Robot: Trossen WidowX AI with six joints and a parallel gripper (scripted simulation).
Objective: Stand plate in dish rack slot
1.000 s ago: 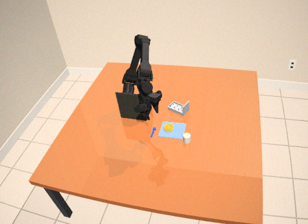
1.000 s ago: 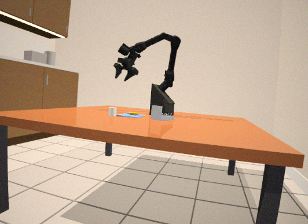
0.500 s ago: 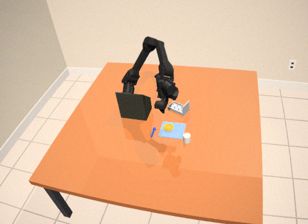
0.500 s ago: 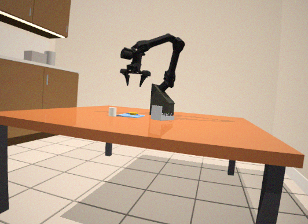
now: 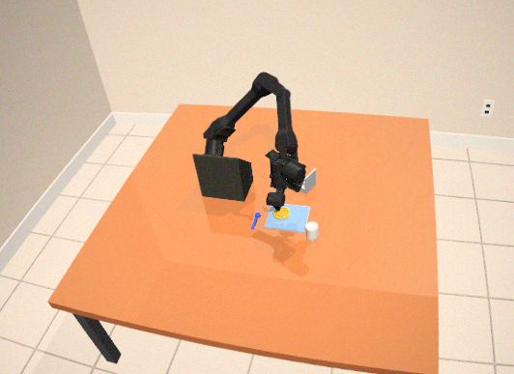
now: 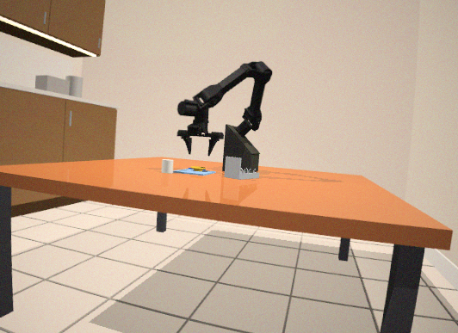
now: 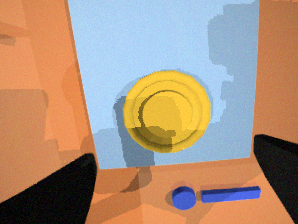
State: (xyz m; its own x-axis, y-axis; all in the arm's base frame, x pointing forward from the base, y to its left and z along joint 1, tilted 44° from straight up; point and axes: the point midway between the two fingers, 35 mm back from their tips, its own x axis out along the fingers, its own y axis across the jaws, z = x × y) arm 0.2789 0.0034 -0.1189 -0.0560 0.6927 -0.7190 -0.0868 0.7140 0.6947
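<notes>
Right now my gripper tip is 60 mm above the yellow plate. From my gripper tip the other things lie so: blue spoon 90 mm behind, 70 mm below, 40 mm to the right; white cup 130 mm ahead, 70 mm to the right, 50 mm below; light blue mat 70 mm below, 20 mm ahead.
</notes>
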